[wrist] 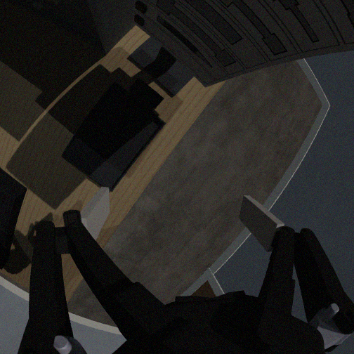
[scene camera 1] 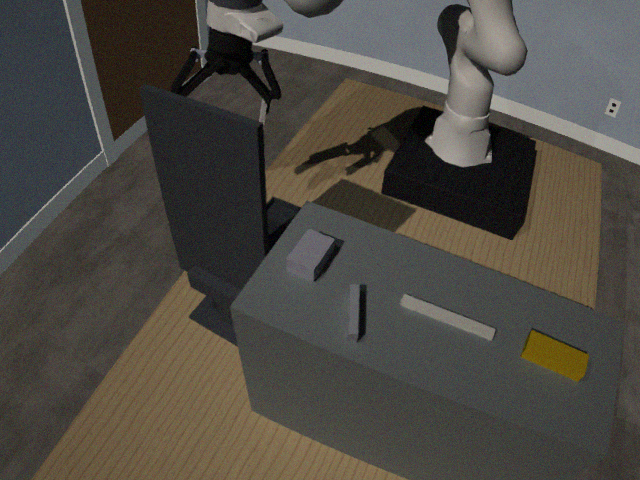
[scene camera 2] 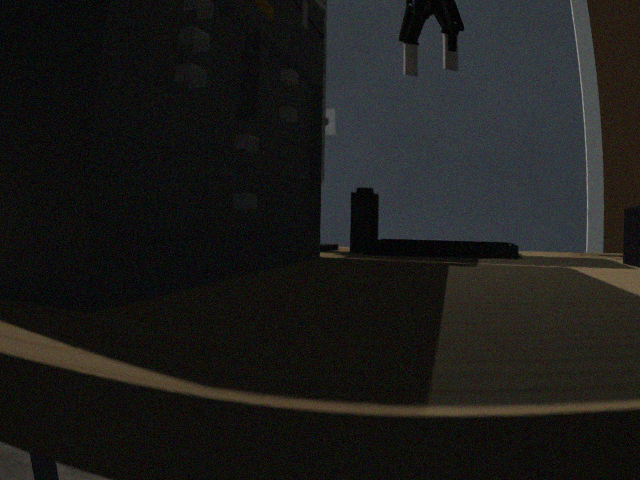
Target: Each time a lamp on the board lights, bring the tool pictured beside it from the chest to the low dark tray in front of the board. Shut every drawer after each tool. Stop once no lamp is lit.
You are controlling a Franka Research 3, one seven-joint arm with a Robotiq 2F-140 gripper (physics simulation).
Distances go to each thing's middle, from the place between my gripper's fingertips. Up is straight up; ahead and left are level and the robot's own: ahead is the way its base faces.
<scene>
The low dark tray (scene camera 2: 364, 203) lies 270 mm below my hand, 100 mm to the left of it and 10 mm behind it. Also, from my hand: lavender block (scene camera 1: 307, 259): 300 mm to the left, 240 mm ahead, 40 mm above; then yellow block (scene camera 1: 538, 348): 650 mm to the left, 250 mm ahead, 40 mm above; then grey chest (scene camera 2: 58, 58): 500 mm to the left, 250 mm ahead, 140 mm below.
</scene>
